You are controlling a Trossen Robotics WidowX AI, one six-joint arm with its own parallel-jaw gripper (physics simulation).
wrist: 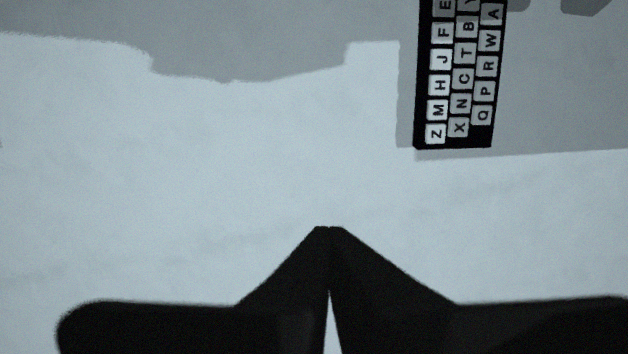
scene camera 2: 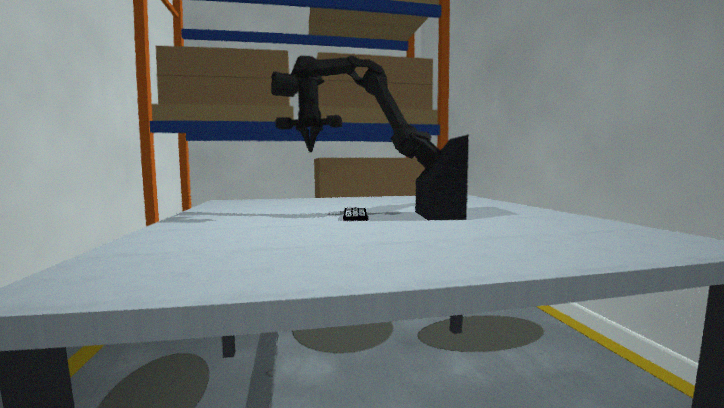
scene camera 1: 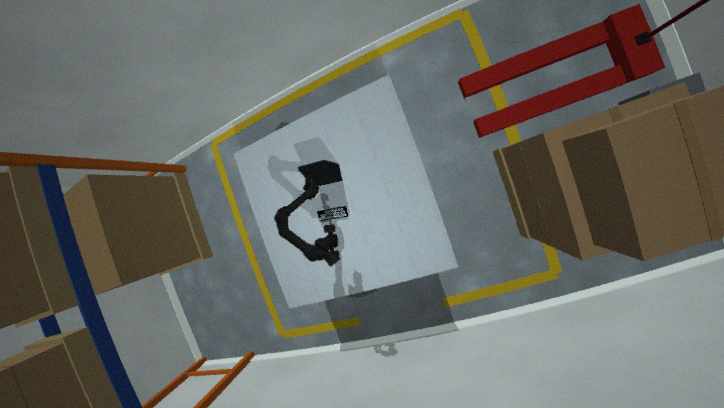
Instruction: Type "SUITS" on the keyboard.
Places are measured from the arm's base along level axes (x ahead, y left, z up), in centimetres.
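Where they show: gripper, fingertip midpoint: point(wrist: 327, 239) point(scene camera 2: 310, 152) point(scene camera 1: 336, 237); arm's base at its link origin: point(scene camera 2: 435, 160) point(scene camera 1: 311, 176).
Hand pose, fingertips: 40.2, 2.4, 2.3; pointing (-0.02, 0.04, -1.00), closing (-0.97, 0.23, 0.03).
Each offset is from my fingertips to the top centre of the thing, as dx, dy, dz. Level surfaces: height alone.
A small black keyboard {-14.1, -5.2, -18.2} point(scene camera 1: 332, 213) point(scene camera 2: 355, 213) point(wrist: 462, 78) with pale letter keys lies flat on the table. In the wrist view it is at the upper right, cut off by the top edge. The T key {-13.7, -2.7, -18.2} point(wrist: 465, 53) shows there; the S, U and I keys do not show. My gripper point(scene camera 2: 310, 150) point(wrist: 327, 239) is shut with nothing between its fingertips. It points down and hangs high above the table, to the left of the keyboard in the second scene view. In the wrist view the fingertips are below and left of the keyboard.
The white table {dz -19.9} point(scene camera 1: 405, 202) point(scene camera 2: 329, 263) bears the arm's black base point(scene camera 1: 324, 172) point(scene camera 2: 445, 182). The arm's shadows fall on the table and partly on the keyboard. Cardboard boxes point(scene camera 1: 146, 228) point(scene camera 2: 222, 81), an orange and blue rack point(scene camera 2: 145, 152) and a red pallet jack point(scene camera 1: 547, 103) stand around the table.
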